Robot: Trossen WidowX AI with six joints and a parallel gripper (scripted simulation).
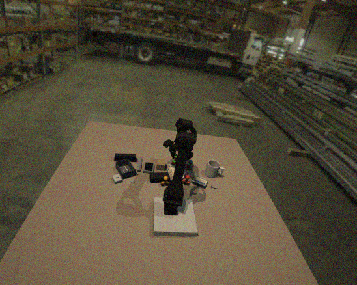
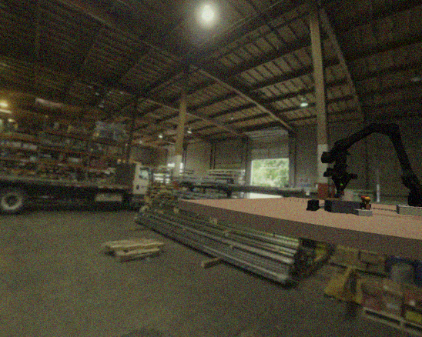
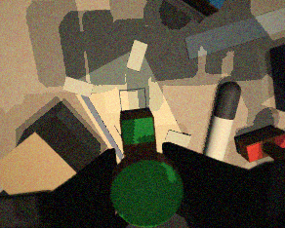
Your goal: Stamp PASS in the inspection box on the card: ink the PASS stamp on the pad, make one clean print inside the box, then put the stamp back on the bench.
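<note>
The pale card lies 90 mm below my gripper tip. Round my gripper tip: tan box (20 mm ahead, 80 mm to the left, 60 mm below); white-and-black cylinder (70 mm behind, 50 mm to the right, 80 mm below); green-knobbed stamp (right at my gripper tip).
</note>
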